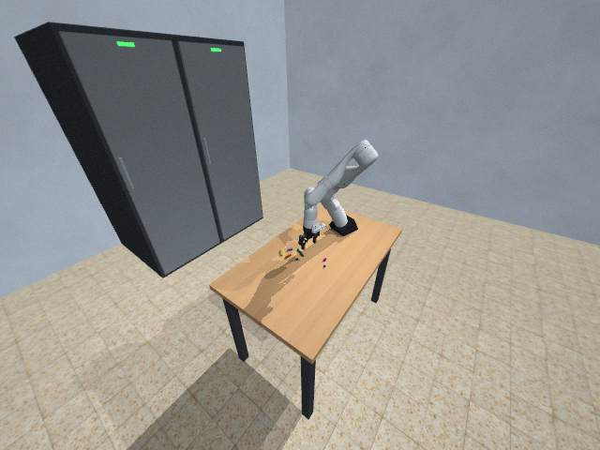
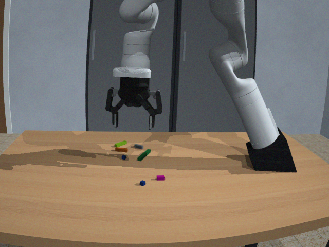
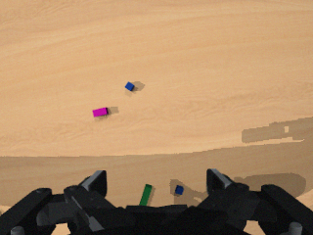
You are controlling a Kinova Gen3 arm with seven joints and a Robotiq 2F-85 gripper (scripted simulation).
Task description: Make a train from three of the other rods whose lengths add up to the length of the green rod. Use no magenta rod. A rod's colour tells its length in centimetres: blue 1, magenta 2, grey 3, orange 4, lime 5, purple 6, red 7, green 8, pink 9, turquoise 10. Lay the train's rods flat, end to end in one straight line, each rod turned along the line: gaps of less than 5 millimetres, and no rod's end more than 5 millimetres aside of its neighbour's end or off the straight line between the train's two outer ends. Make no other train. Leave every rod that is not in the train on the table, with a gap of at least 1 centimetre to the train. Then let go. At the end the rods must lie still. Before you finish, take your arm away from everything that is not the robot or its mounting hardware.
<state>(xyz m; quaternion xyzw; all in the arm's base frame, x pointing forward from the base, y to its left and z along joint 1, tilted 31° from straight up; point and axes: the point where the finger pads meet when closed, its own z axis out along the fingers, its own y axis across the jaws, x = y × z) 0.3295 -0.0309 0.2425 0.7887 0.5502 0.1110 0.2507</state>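
The grey rod lies 6 cm behind my hand, 15 cm to the right of it and 12 cm below it. The rest, counted from my hand: orange rod 13 cm to the right, 12 cm below; green rod 6 cm behind, 8 cm to the right, 12 cm below; magenta rod 5 cm behind, 8 cm to the left, 12 cm below.
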